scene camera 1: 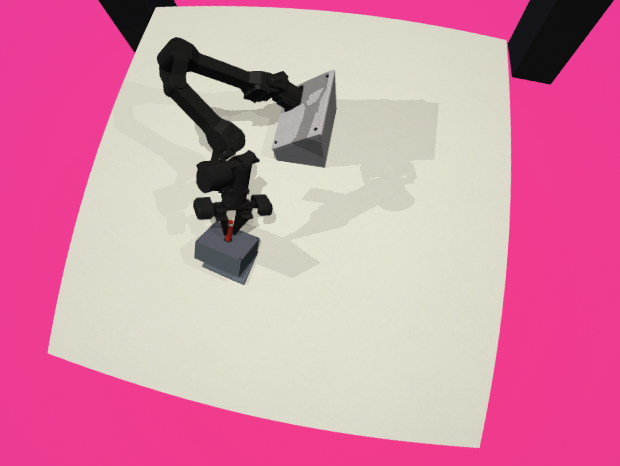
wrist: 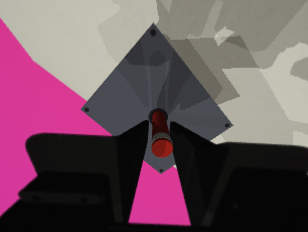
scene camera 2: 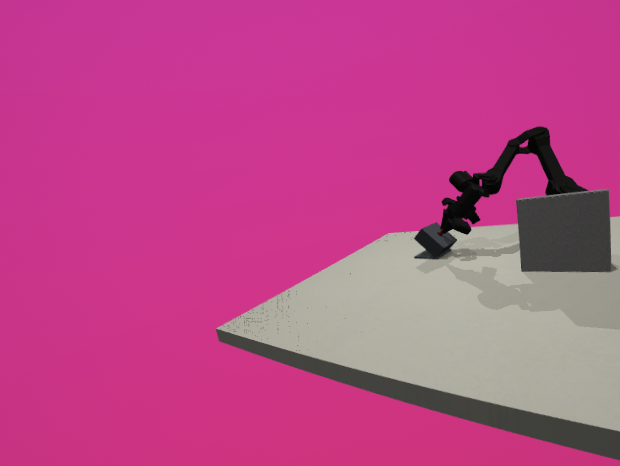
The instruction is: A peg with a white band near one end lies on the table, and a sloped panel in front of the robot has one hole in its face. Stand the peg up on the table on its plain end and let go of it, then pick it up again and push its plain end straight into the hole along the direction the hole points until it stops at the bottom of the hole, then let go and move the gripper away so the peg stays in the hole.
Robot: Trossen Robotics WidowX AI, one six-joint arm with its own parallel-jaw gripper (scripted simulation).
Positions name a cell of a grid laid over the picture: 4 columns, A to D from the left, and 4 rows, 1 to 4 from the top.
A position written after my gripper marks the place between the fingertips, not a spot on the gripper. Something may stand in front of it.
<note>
In view: my gripper (scene camera 1: B3) and a dark sloped panel (wrist: B2).
My gripper also shows in the wrist view (wrist: C3) and in scene camera 2 (scene camera 2: C2).
</note>
